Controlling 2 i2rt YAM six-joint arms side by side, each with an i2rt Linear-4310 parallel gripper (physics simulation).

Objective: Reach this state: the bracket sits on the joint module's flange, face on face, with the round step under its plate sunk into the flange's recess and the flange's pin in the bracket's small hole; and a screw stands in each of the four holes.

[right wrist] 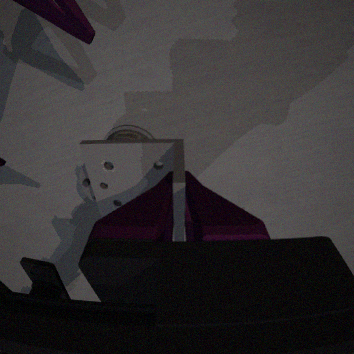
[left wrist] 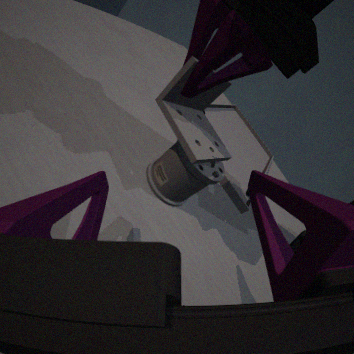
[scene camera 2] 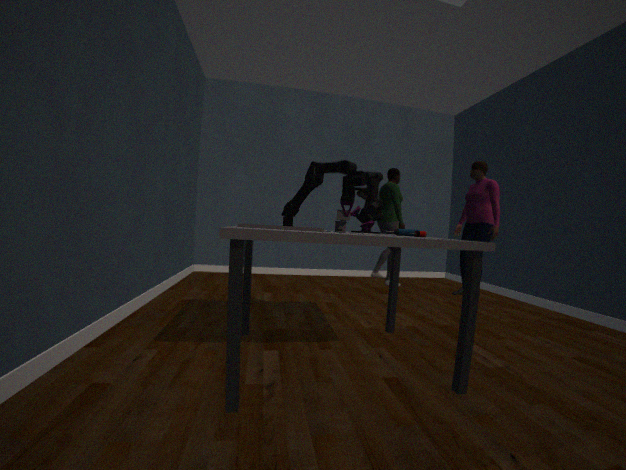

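Where they show: left gripper, fingertip midpoint: [right wrist: 47, 95] [left wrist: 177, 178] [scene camera 2: 355, 219]; right gripper, fingertip midpoint: [right wrist: 178, 178] [left wrist: 182, 92] [scene camera 2: 346, 216]; left arm's base, link origin: [scene camera 2: 366, 232]; right arm's base, link origin: [right wrist: 49, 283].
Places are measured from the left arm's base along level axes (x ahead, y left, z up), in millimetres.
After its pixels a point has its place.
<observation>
The joint module [scene camera 2: 340, 225] @[x 325, y -343, z 37 mm] [left wrist: 179, 175] @[x 300, y -302, z 39 mm] stands upright on the table, its flange [left wrist: 216, 174] partly showing past the bracket's edge. The grey L-shaped bracket [left wrist: 192, 131] @[x 324, y -313, z 74 mm] [right wrist: 127, 155] @[x 330, y -305, z 74 mm] is over the flange, offset from it and looking slightly tilted; whether they touch is unclear. My right gripper [scene camera 2: 346, 211] @[x 358, y -329, z 85 mm] [left wrist: 182, 92] @[x 358, y -329, z 85 mm] [right wrist: 178, 178] @[x 358, y -329, z 85 mm] is shut on the bracket's upright plate. My left gripper [scene camera 2: 360, 219] @[x 305, y -249, z 73 mm] [left wrist: 177, 178] @[x 305, y -249, z 73 mm] [right wrist: 47, 95] @[x 305, y -249, z 73 mm] is open and empty, its fingers spread, with the module beyond them in its wrist view. The plate's holes show no screws. The pin and the round step are hidden.
A shallow tray [scene camera 2: 280, 227] @[x 354, y -671, z 9 mm] [left wrist: 222, 106] @[x 336, y -740, z 9 mm] lies on the table [scene camera 2: 434, 243] @[x 737, y -86, z -17 mm] beyond the module. A blue tool with a red end [scene camera 2: 410, 232] @[x 315, y 124, z 23 mm] lies at the table's right part. A dark bar [left wrist: 235, 194] @[x 207, y -426, z 12 mm] sticks out beside the module. Two people stand behind the table.
</observation>
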